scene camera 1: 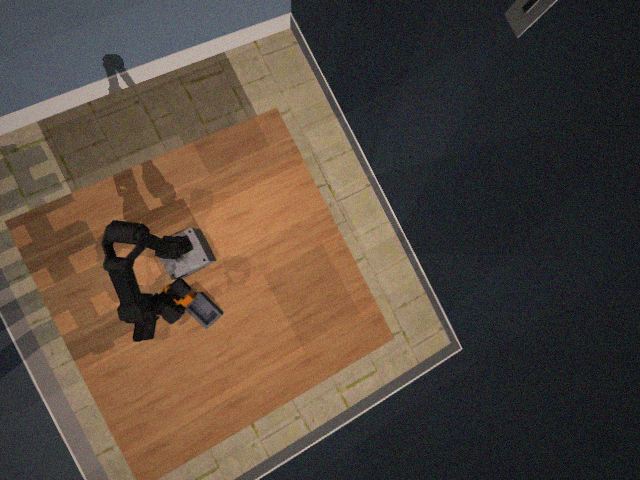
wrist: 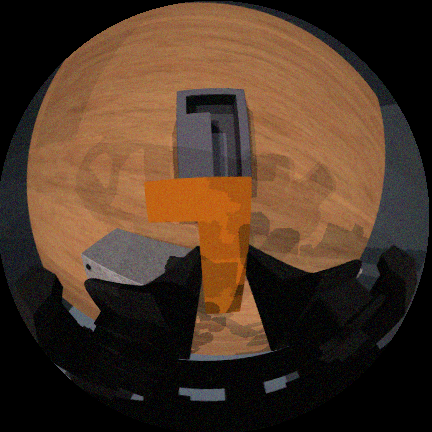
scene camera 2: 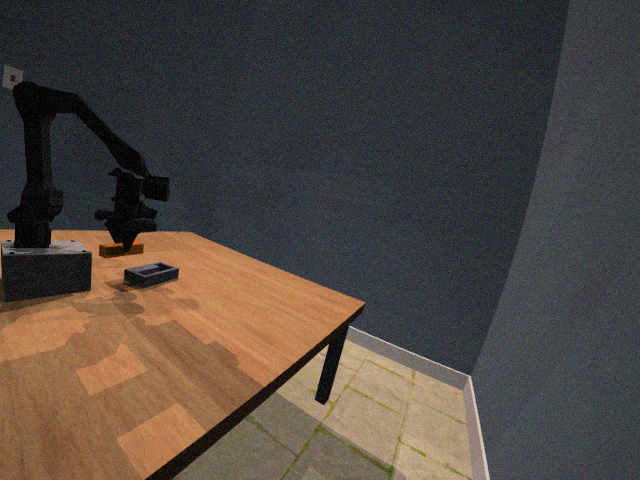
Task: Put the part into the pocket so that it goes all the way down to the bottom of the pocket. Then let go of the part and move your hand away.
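Places are measured from the arm's base along level axes (x ahead, y left, z up), in metres.
Pixels of known places: gripper, between the fingertips: [scene camera 1: 176, 296] [wrist: 221, 249] [scene camera 2: 123, 249]; arm's base, origin of its link: [scene camera 1: 182, 245] [scene camera 2: 31, 245].
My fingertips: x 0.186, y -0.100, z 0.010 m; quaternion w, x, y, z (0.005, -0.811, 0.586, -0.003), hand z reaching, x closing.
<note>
Ahead of a thing's pixels: the offset from my fingertips to its top centre. Level surfaces: height alone.
An orange L-shaped part {dx -0.006, dy +0.014, dz +0.017 m} [scene camera 1: 185, 299] [scene camera 2: 108, 251] [wrist: 224, 200] is held level between the fingertips of my gripper [scene camera 1: 178, 290] [scene camera 2: 127, 248] [wrist: 221, 249], which is shut on its long leg. In the wrist view the short leg points left at the far end. The grey block with the L-shaped pocket {dx +0.103, dy +0.036, dz -0.078 m} [scene camera 1: 198, 316] [scene camera 2: 137, 278] [wrist: 194, 150] lies on the table. In the wrist view its pocket is wide at the far end and narrow along the right side. The part's far edge covers the block's near end there. In scene camera 2 the part shows behind the block, apart from it.
The arm's grey base box [scene camera 1: 200, 253] [scene camera 2: 46, 273] [wrist: 132, 255] stands close to the block on the wooden table {dz -0.114 m} [scene camera 1: 268, 206] [scene camera 2: 279, 320] [wrist: 300, 100]. In the wrist view the base lies at the lower left. Arm shadows fall on the table.
</note>
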